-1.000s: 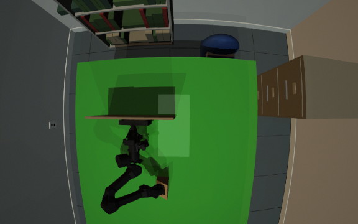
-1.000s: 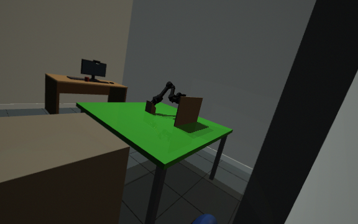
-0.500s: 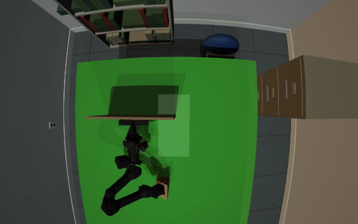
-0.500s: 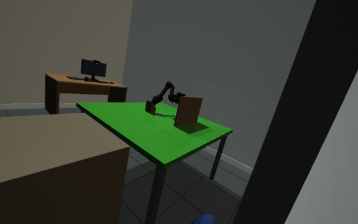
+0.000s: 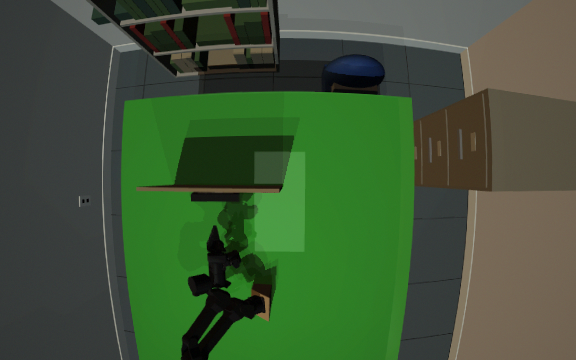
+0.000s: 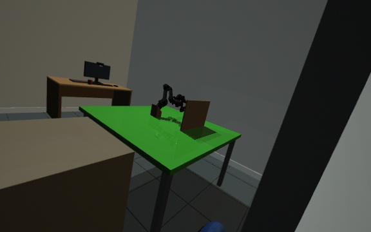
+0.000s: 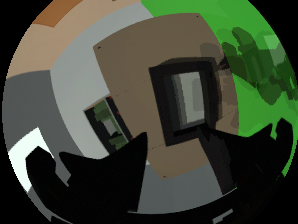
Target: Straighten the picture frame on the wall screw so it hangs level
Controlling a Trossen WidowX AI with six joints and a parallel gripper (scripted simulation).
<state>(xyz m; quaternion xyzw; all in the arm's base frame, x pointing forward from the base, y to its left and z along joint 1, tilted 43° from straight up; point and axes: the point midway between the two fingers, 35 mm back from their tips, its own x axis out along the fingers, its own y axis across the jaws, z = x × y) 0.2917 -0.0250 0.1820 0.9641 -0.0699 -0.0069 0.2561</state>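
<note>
Now: gripper tip 110 mm short of the picture frame and 50 mm above it. Also, from my gripper tip: brown wall board (120 mm ahead, 60 mm below).
</note>
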